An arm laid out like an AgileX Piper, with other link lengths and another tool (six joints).
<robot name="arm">
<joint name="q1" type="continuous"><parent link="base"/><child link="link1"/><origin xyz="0 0 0.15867"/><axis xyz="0 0 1"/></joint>
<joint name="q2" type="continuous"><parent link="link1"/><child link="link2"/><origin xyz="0 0 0" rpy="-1.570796 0 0"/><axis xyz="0 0 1"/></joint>
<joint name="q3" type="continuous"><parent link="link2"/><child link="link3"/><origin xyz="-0.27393 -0.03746 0" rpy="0 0 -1.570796"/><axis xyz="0 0 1"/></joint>
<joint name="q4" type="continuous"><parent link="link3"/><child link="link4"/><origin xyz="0.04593 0.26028 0" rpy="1.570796 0 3.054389"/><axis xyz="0 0 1"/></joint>
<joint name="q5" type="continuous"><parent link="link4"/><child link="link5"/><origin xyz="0 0 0" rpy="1.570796 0 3.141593"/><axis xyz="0 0 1"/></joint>
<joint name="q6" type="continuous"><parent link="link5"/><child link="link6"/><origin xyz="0 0.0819 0" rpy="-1.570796 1.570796 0"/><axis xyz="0 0 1"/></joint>
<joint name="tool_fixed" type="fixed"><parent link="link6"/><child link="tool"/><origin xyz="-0.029 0.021 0.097" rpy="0.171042 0 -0.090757"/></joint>
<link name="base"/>
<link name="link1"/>
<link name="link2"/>
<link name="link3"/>
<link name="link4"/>
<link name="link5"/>
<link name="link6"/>
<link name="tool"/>
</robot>
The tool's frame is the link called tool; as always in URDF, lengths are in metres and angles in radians. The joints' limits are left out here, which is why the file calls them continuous.
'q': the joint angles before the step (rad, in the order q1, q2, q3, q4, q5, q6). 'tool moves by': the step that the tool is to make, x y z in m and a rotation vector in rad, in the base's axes. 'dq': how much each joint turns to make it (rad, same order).
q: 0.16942 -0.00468 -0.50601 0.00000 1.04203 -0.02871
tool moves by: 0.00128 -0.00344 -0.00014 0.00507 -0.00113 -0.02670
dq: -0.00008 -0.00262 0.00189 -0.02548 -0.00091 0.02864
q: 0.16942 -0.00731 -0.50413 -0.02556 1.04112 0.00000
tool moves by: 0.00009 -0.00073 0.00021 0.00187 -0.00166 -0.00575
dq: 0.00005 -0.00179 0.00001 -0.00531 -0.00001 0.00658
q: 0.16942 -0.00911 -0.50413 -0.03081 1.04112 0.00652
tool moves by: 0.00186 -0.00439 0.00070 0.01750 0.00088 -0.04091
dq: 0.00004 0.00002 0.00000 -0.03436 -0.00002 0.05061
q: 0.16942 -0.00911 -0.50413 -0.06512 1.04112 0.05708
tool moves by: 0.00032 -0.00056 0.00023 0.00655 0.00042 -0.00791
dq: 0.00004 0.00001 0.00001 -0.00513 -0.00002 0.01191
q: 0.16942 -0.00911 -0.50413 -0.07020 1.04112 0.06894
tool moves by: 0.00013 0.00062 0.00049 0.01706 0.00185 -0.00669
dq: -0.00006 0.00002 0.00001 0.00149 -0.00003 0.01760
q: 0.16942 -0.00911 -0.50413 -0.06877 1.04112 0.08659
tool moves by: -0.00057 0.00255 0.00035 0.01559 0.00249 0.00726
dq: 0.00003 0.00000 0.00002 0.01538 -0.00001 0.00343
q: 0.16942 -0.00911 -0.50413 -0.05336 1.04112 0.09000
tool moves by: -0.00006 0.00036 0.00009 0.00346 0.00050 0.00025
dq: 0.00003 -0.00001 0.00000 0.00196 0.00001 0.00208
